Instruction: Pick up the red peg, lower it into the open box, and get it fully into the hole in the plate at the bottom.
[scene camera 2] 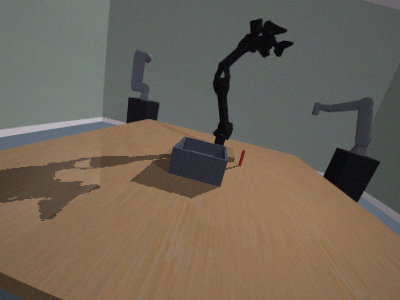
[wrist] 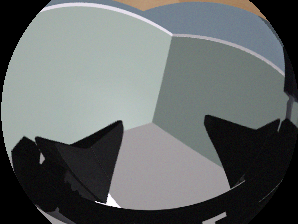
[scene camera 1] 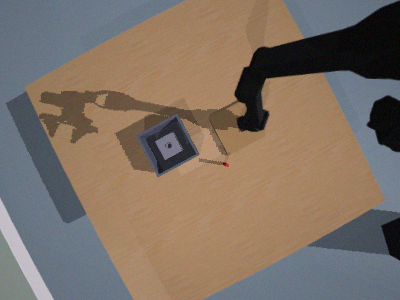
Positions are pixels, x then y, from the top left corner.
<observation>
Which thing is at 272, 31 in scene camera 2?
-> The gripper.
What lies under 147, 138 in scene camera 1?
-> A blue-grey box.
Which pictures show the blue-grey box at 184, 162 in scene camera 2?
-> Scene camera 2 and scene camera 1 only.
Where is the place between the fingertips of the gripper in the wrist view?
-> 165, 122
</observation>
